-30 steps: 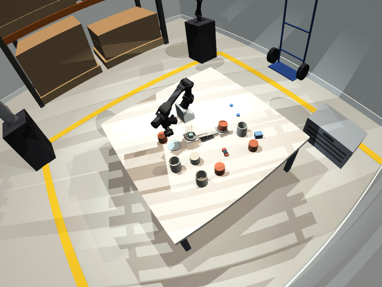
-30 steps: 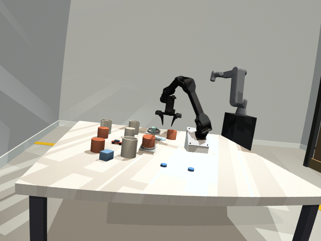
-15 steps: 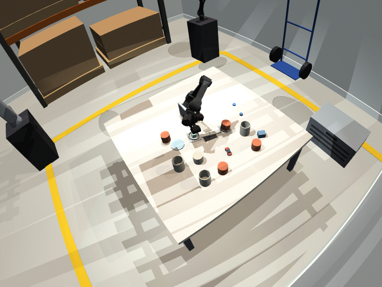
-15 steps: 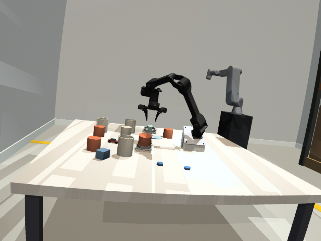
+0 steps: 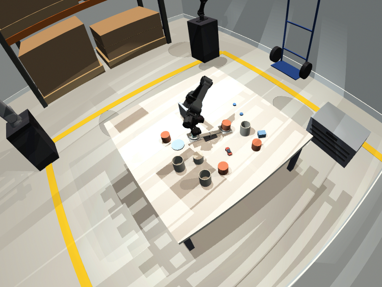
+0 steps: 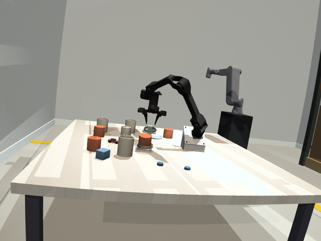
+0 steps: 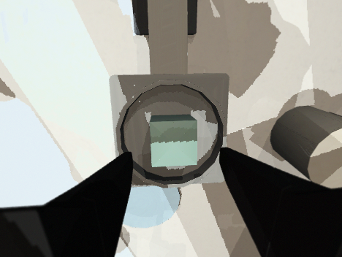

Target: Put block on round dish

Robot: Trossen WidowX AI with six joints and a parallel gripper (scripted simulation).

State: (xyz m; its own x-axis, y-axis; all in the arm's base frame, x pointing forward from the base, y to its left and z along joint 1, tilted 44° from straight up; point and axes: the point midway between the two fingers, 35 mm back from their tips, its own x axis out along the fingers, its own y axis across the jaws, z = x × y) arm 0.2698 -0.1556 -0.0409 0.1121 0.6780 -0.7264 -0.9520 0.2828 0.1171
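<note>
The pale green block is 20 mm below my gripper tip. From my gripper tip the other things lie so: round pale blue dish: 70 mm behind, 110 mm to the right, 110 mm below; cream cylinder: 160 mm ahead, 70 mm to the right, 70 mm below; balance: 40 mm ahead, 120 mm to the left, 70 mm below.
</note>
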